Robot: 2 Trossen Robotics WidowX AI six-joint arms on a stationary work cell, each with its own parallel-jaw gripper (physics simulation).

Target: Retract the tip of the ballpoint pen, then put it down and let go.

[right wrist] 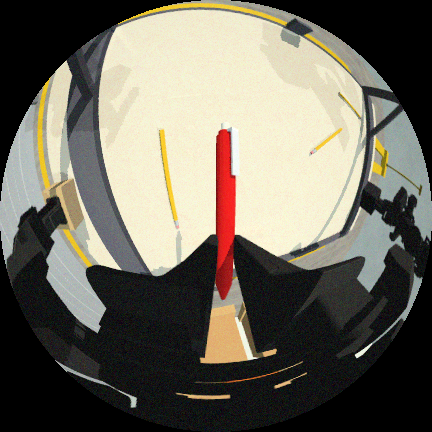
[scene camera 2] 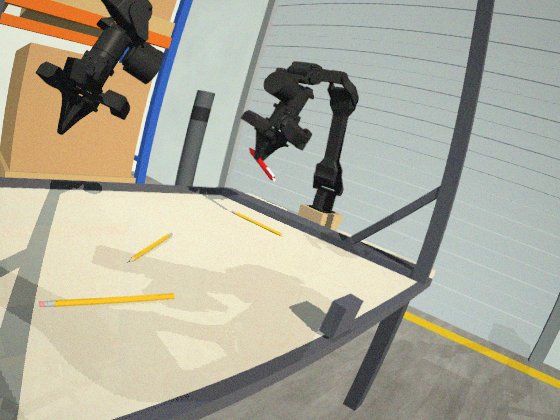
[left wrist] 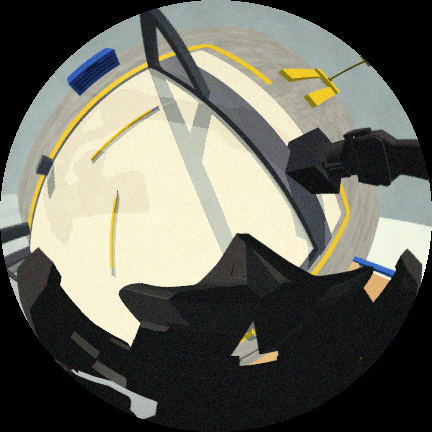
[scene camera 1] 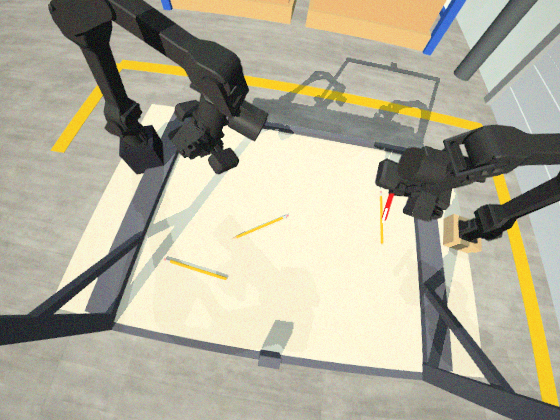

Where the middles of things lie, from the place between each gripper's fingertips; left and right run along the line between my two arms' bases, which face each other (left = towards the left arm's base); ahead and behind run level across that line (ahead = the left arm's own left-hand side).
Scene:
My left gripper is now 500 mm to the left of the red ballpoint pen (right wrist: pixel 227 150), 20 mm short of it and 10 mm above it. From my left hand the other things lie so: tan block (scene camera 1: pixel 451 239) 830 mm to the right, 150 mm below, 50 mm ahead; grey block (scene camera 2: pixel 342 312) 420 mm behind, 290 mm to the right, 140 mm below.
Right now my right hand is 1 cm past the red ballpoint pen. The rest, counted from my right hand: tan block 1 cm ahead, 33 cm to the right, 14 cm below; then grey block 46 cm behind, 21 cm to the left, 14 cm below.

